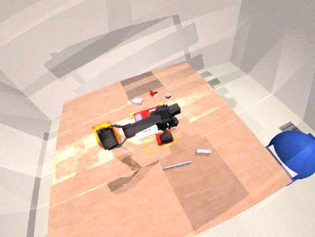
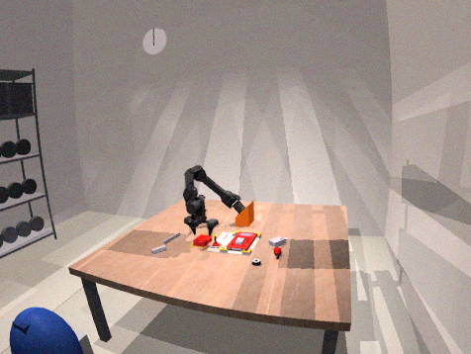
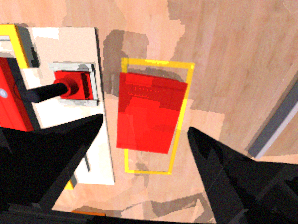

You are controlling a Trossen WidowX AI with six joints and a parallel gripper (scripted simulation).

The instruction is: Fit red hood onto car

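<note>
My gripper tip is now 2 cm above the red hood. The rest, counted from my gripper tip: grey rod (19 cm to the right, 3 cm below, 1 cm behind).
</note>
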